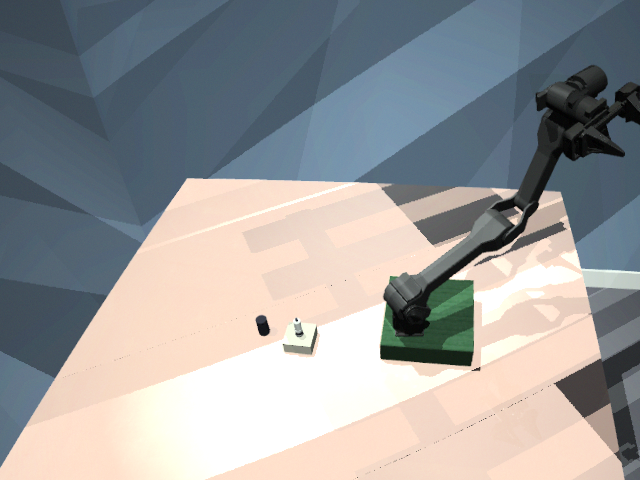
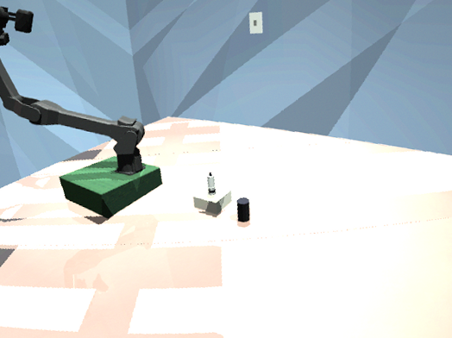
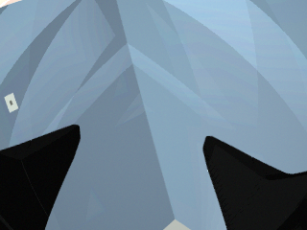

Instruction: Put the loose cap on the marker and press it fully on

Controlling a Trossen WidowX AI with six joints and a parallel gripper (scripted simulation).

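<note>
The dark cap lies 75 cm ahead of my gripper tip, 1 cm to the right of it and 50 cm below it.
</note>
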